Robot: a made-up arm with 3 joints.
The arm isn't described. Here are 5 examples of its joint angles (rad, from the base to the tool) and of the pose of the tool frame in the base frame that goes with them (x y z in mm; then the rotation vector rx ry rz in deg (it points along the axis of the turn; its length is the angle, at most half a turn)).
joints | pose
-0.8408 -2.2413 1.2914 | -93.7 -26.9 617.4 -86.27 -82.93 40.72
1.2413 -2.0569 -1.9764 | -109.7 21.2 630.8 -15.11 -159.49 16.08
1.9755 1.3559 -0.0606 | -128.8 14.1 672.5 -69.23 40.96 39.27
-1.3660 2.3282 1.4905 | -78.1 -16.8 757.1 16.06 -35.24 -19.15
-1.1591 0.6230 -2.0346 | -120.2 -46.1 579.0 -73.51 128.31 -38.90
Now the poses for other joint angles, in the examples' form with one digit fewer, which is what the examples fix.
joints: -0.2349 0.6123 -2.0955
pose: -135 -139 616 93.5 -114.0 95.9
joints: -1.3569 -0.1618 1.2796
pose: -23 -106 667 119.3 64.1 -32.5
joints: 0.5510 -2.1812 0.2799
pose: -159 -107 726 106.4 -46.8 -130.6
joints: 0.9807 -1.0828 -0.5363
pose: -161 -29 756 45.3 -85.4 -31.8
